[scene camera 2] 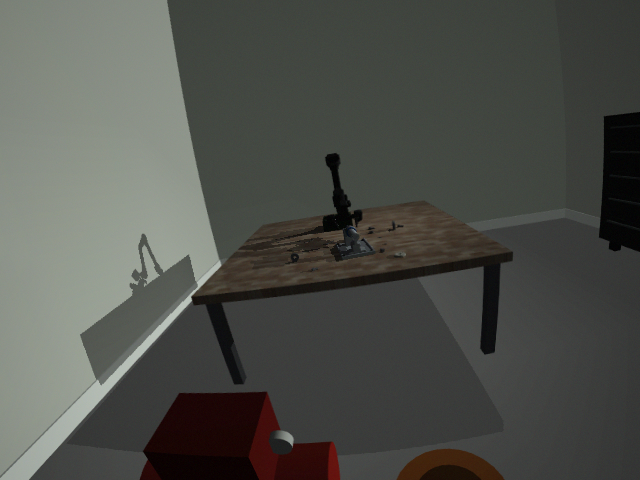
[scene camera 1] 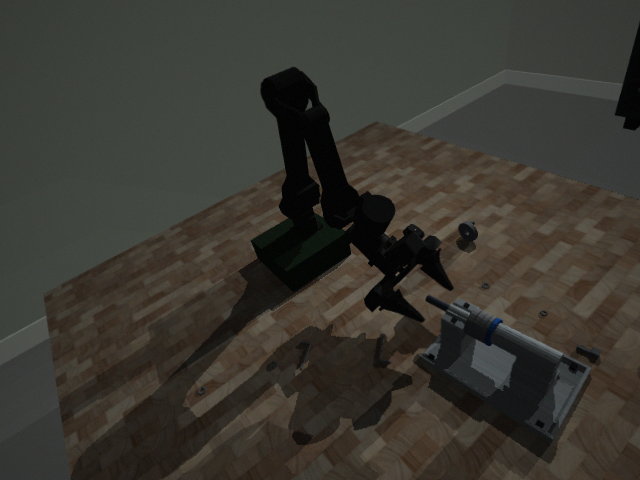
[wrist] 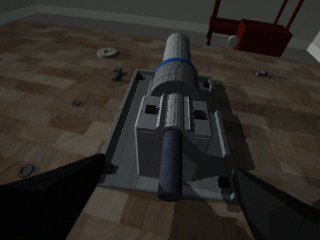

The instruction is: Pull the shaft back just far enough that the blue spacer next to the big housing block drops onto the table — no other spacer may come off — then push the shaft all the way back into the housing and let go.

Path:
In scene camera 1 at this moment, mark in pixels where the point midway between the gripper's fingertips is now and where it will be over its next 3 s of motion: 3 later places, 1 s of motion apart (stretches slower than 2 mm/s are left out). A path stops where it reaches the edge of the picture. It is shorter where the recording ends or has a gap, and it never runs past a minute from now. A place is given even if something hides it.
My gripper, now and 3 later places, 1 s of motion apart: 438, 305; 446, 312; 443, 312; 440, 310

